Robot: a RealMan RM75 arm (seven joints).
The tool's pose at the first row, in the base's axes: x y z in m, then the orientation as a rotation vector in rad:
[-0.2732 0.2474 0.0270 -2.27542 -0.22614 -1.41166]
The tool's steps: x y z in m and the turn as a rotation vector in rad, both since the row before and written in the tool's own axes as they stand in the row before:
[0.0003 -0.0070 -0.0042 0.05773 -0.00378 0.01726]
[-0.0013 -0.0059 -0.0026 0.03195 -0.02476 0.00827]
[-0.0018 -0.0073 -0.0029 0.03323 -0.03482 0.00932]
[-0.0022 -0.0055 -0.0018 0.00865 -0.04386 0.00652]
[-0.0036 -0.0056 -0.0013 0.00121 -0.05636 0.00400]
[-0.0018 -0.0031 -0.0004 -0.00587 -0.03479 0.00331]
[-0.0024 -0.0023 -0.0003 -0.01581 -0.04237 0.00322]
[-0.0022 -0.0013 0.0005 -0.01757 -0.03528 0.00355]
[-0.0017 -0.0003 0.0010 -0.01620 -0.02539 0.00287]
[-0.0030 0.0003 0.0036 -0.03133 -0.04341 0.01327]
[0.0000 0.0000 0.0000 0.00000 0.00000 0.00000]
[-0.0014 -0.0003 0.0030 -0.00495 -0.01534 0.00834]
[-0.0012 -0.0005 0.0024 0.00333 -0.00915 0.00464]
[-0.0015 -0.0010 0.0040 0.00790 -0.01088 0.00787]
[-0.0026 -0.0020 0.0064 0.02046 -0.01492 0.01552]
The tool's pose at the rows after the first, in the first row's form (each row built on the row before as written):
[-0.2790 0.2517 0.0309 -2.22836 -0.24473 -1.37465]
[-0.2840 0.2556 0.0326 -2.21891 -0.26404 -1.33042]
[-0.2902 0.2603 0.0346 -2.21466 -0.28621 -1.27444]
[-0.2951 0.2640 0.0354 -2.23665 -0.30055 -1.22019]
[-0.3005 0.2681 0.0351 -2.27241 -0.31841 -1.15607]
[-0.3032 0.2705 0.0350 -2.29942 -0.32499 -1.11824]
[-0.3059 0.2723 0.0341 -2.33930 -0.32965 -1.07537]
[-0.3076 0.2737 0.0326 -2.37584 -0.33034 -1.04034]
[-0.3083 0.2745 0.0309 -2.40500 -0.32879 -1.01597]
[-0.3081 0.2761 0.0265 -2.45696 -0.31398 -0.97106]
[-0.3081 0.2761 0.0265 -2.45696 -0.31398 -0.97106]
[-0.3075 0.2778 0.0237 -2.46933 -0.30658 -0.95104]
[-0.3072 0.2794 0.0215 -2.47097 -0.30511 -0.93684]
[-0.3064 0.2822 0.0182 -2.46909 -0.30195 -0.91754]
[-0.3055 0.2871 0.0130 -2.45720 -0.29541 -0.88573]

